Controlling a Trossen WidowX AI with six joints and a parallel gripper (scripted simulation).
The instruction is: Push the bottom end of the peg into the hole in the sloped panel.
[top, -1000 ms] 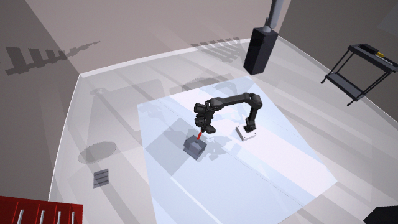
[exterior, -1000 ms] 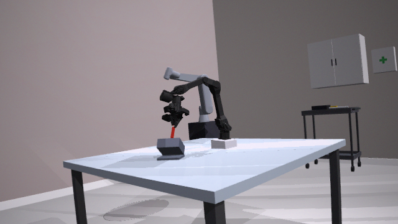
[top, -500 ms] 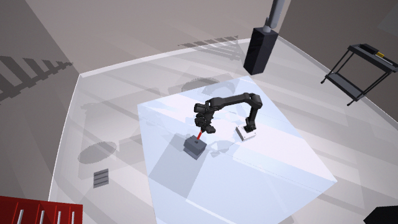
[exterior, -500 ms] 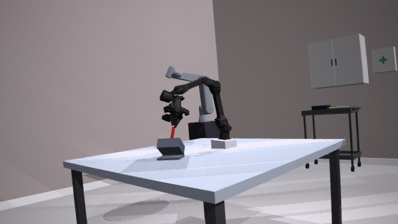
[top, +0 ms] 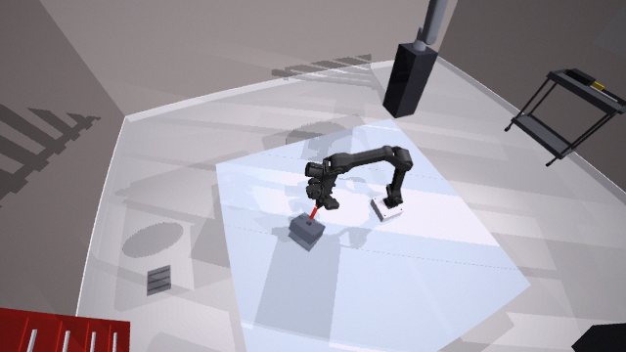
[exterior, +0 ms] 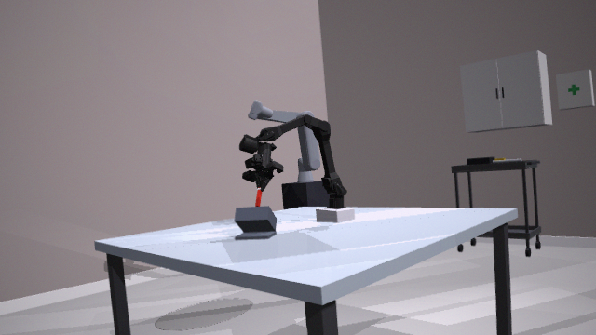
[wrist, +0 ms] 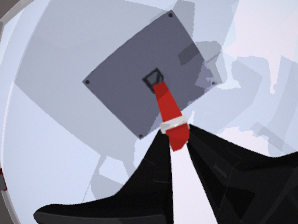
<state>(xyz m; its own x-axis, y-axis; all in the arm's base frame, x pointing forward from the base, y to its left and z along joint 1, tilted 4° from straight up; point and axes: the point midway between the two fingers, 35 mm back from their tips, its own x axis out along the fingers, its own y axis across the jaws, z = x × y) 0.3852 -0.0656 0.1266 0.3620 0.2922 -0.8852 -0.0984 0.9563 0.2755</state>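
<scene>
Right now my gripper tip is 100 mm above the grey sloped panel, 60 mm short of it and 30 mm to the right of it. Also, from my gripper tip: red peg: 10 mm below, 10 mm ahead.
</scene>
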